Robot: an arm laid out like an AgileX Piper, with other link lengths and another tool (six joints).
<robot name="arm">
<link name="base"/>
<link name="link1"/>
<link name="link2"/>
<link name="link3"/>
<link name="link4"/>
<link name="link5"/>
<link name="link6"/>
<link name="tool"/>
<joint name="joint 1" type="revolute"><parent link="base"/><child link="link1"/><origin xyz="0 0 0.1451" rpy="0 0 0"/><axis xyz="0 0 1"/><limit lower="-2.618" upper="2.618"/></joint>
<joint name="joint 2" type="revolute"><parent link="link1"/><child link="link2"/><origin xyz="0 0 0" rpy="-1.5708 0 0"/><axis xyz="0 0 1"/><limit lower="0" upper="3.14"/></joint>
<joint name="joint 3" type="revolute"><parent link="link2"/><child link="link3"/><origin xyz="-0.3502 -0.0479 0" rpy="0 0 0"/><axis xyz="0 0 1"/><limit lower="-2.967" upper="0"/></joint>
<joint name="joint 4" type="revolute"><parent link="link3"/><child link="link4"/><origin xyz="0.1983 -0.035 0" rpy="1.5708 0 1.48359"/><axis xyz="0 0 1"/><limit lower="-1.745" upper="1.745"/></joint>
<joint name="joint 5" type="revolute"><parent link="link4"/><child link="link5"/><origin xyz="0 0 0" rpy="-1.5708 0 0"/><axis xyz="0 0 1"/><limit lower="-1.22" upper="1.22"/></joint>
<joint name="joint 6" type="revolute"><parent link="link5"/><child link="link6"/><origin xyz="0 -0.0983 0" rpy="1.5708 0 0"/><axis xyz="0 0 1"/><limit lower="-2.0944" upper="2.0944"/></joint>
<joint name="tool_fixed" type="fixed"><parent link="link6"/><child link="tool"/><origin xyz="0.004 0.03 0.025" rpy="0.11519 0 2.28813"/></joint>
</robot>
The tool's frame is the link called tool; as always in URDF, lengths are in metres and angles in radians.
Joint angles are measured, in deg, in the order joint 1, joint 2, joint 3, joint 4, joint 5, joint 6. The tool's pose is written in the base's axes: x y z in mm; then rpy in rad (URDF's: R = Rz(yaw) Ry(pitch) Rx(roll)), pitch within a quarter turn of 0, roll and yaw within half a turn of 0. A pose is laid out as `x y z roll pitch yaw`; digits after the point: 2 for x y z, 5 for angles.
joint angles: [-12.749 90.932 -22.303 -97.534 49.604 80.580]
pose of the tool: 182.94 -118.96 231.70 2.30494 0.39149 0.50630
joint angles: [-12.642 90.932 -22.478 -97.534 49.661 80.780]
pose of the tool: 184.00 -118.88 232.26 2.30111 0.38685 0.50440
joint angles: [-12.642 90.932 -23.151 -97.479 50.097 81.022]
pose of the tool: 186.72 -120.24 234.61 2.28599 0.37794 0.49226
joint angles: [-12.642 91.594 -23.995 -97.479 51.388 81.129]
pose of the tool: 190.50 -123.37 236.16 2.26501 0.38457 0.47324
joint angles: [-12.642 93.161 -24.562 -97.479 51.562 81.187]
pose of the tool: 195.27 -124.74 232.02 2.27436 0.39855 0.47493
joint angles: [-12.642 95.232 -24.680 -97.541 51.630 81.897]
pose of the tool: 199.12 -125.60 224.58 2.29378 0.41532 0.47668
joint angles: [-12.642 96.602 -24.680 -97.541 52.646 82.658]
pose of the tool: 200.60 -127.59 220.71 2.29182 0.43129 0.46188
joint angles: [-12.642 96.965 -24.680 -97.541 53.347 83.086]
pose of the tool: 200.79 -128.79 220.30 2.28353 0.43582 0.44984
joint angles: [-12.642 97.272 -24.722 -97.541 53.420 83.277]
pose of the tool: 201.42 -129.02 219.32 2.28470 0.43728 0.44815
